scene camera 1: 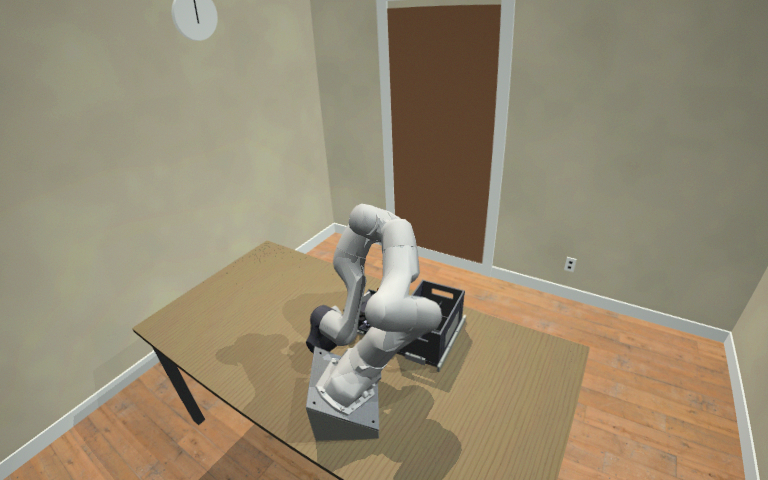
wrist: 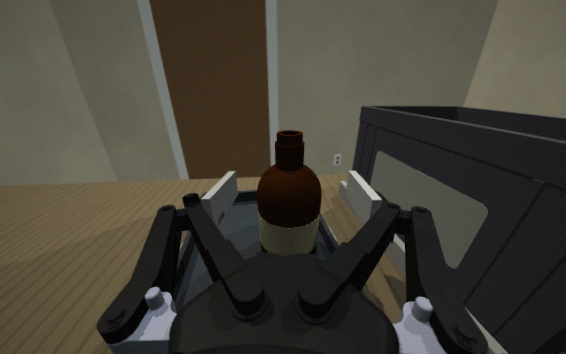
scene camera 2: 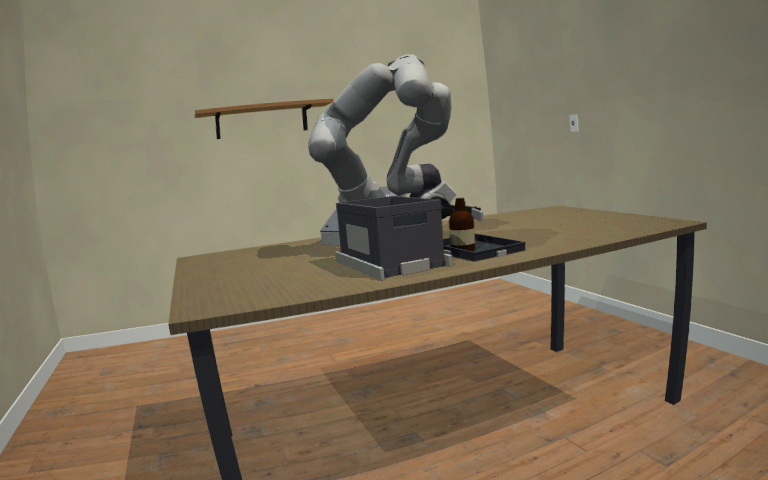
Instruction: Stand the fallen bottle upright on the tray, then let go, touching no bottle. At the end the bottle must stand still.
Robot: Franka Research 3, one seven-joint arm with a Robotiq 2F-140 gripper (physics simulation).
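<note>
The brown bottle (scene camera 2: pixel 461 221) (wrist: pixel 289 200) with a cream label stands upright on the dark tray (scene camera 2: pixel 512 249) (wrist: pixel 247 197), near the tray's side towards the crate. My gripper (wrist: pixel 291 183) is open and low behind the bottle. In the wrist view its two pale fingertips stand apart on the left and right of the bottle, with a visible gap on each side. How far the fingertips reach along the bottle is hard to tell. In scene camera 2 the gripper is partly hidden behind the crate and bottle. In scene camera 1 the arm hides the bottle.
A dark grey crate (scene camera 1: pixel 425 346) (scene camera 2: pixel 407 243) (wrist: pixel 525 225) stands close beside the tray, on the right in the wrist view. Pale low strips (scene camera 2: pixel 359 266) run along its base on the wooden table (scene camera 1: pixel 521 384) (scene camera 2: pixel 254 288) (wrist: pixel 60 240). The right finger is near the crate's wall.
</note>
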